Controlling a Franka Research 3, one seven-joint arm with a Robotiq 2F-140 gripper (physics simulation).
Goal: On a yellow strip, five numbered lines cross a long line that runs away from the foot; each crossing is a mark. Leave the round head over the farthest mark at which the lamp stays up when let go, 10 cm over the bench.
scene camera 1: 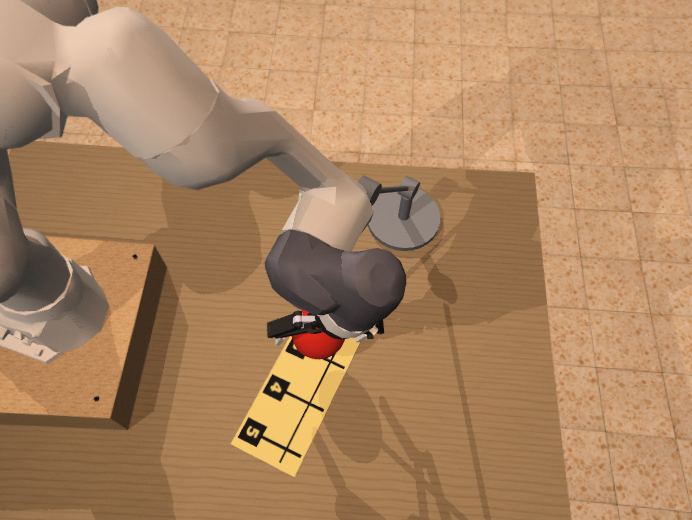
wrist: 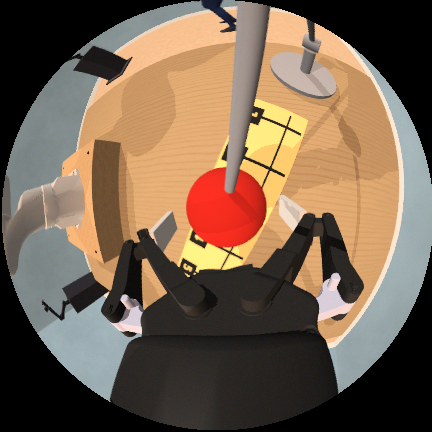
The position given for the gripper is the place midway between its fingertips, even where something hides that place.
Labels:
The gripper shows in scene camera 1 (pixel 317 336) and in the wrist view (pixel 225 212).

